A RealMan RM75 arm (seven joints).
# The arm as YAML. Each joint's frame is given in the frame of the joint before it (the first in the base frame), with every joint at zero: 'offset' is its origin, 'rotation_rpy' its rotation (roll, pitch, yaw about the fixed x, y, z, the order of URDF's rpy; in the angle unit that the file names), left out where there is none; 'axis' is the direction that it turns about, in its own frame. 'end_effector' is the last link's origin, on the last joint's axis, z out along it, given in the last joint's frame.
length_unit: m
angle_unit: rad
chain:
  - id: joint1
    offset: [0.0, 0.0, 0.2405]
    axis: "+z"
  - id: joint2
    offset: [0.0, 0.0, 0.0]
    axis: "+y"
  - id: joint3
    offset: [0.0, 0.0, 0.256]
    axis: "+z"
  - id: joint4
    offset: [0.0, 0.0, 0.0]
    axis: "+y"
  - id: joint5
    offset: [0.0, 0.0, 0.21]
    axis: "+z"
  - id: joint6
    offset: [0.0, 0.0, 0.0]
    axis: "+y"
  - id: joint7
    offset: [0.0, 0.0, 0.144]
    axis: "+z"
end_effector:
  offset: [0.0, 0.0, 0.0]
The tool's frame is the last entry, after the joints.
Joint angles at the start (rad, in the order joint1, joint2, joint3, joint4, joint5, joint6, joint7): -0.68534, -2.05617, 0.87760, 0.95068, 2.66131, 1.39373, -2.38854
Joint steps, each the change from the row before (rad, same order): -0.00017, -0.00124, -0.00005, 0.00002, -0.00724, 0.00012, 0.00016; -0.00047, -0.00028, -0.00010, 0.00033, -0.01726, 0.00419, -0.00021; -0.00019, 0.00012, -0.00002, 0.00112, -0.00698, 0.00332, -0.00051; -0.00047, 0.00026, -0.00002, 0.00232, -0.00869, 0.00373, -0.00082; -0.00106, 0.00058, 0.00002, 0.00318, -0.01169, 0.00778, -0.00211; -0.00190, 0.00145, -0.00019, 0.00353, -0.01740, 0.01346, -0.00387; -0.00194, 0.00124, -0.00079, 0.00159, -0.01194, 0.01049, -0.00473; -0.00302, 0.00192, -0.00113, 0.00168, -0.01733, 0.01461, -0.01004; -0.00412, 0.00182, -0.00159, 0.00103, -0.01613, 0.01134, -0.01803; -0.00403, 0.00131, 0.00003, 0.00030, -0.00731, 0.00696, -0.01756
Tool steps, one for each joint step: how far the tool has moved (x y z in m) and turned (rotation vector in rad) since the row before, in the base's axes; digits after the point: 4 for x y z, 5 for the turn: 0.0012, 0.0001, -0.0008, 0.00047, -0.00794, -0.00163; 0.0026, 0.0001, -0.0009, -0.00047, -0.01786, -0.00261; 0.0012, 0.0000, -0.0001, -0.00079, -0.00727, -0.00097; 0.0017, 0.0002, 0.0001, 0.00012, -0.00867, -0.00204; 0.0025, 0.0001, 0.0001, -0.00206, -0.01235, -0.00175; 0.0036, -0.0002, 0.0001, -0.00511, -0.01893, -0.00111; 0.0026, -0.0002, 0.0001, -0.00423, -0.01421, 0.00150; 0.0037, -0.0002, 0.0001, -0.00535, -0.02134, 0.00500; 0.0038, 0.0004, 0.0003, -0.00107, -0.02209, 0.01145; 0.0026, 0.0004, 0.0001, -0.00066, -0.01212, 0.01186
